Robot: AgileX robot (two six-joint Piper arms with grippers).
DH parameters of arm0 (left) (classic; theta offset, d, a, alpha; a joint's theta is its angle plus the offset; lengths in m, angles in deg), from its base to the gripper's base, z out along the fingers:
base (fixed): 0 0 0 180
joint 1: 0 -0.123 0 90
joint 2: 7.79 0 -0.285 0
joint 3: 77.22 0 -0.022 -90
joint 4: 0 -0.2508 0 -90
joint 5: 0 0 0.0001 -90
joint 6: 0 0.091 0 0
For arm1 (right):
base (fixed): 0 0 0 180
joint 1: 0 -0.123 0 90
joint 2: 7.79 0 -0.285 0
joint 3: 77.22 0 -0.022 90
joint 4: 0 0.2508 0 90
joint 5: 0 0 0.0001 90
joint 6: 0 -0.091 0 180
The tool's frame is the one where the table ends.
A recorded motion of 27 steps. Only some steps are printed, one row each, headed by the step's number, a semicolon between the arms.
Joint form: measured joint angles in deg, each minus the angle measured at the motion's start. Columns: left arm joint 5, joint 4, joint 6, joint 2, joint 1, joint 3; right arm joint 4, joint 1, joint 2, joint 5, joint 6, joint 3.
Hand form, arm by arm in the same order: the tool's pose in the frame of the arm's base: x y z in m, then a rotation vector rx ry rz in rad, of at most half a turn. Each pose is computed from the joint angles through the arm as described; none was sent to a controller.
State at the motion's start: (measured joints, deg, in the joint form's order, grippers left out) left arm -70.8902 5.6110 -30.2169 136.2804 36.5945 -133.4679; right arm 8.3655 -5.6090 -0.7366 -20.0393 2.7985 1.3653
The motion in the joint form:
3: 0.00 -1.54 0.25 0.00 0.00 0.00; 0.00 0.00 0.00 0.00 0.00 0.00
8: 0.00 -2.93 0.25 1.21 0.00 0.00; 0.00 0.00 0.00 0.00 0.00 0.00
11: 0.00 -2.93 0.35 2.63 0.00 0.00; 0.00 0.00 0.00 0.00 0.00 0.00
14: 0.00 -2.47 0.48 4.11 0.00 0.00; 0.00 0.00 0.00 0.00 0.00 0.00
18: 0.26 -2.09 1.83 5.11 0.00 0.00; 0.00 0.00 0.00 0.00 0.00 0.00
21: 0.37 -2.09 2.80 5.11 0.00 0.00; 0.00 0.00 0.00 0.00 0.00 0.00
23: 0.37 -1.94 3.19 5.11 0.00 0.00; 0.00 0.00 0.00 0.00 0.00 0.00
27: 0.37 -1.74 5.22 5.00 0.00 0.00; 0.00 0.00 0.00 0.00 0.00 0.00
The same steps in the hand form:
3: 0.4086 -0.3110 0.2371 0.1494 2.8417 -0.3785; 0.0524 0.0097 0.1746 -0.0437 1.8438 0.1763
8: 0.4117 -0.3107 0.2261 0.1544 2.8512 -0.3334; 0.0524 0.0097 0.1746 -0.0437 1.8438 0.1763
11: 0.4136 -0.3121 0.2133 0.1573 2.8736 -0.3153; 0.0524 0.0097 0.1746 -0.0437 1.8438 0.1763
14: 0.4150 -0.3140 0.2000 0.1590 2.9002 -0.3063; 0.0524 0.0097 0.1746 -0.0437 1.8438 0.1763
18: 0.4160 -0.3154 0.1910 0.1913 2.9108 -0.3013; 0.0524 0.0097 0.1746 -0.0437 1.8438 0.1763
21: 0.4161 -0.3155 0.1911 0.2156 2.9058 -0.2998; 0.0524 0.0097 0.1746 -0.0437 1.8438 0.1763
23: 0.4160 -0.3157 0.1911 0.2248 2.9056 -0.3020; 0.0524 0.0097 0.1746 -0.0437 1.8438 0.1763
27: 0.4157 -0.3159 0.1921 0.2750 2.8978 -0.3019; 0.0524 0.0097 0.1746 -0.0437 1.8438 0.1763

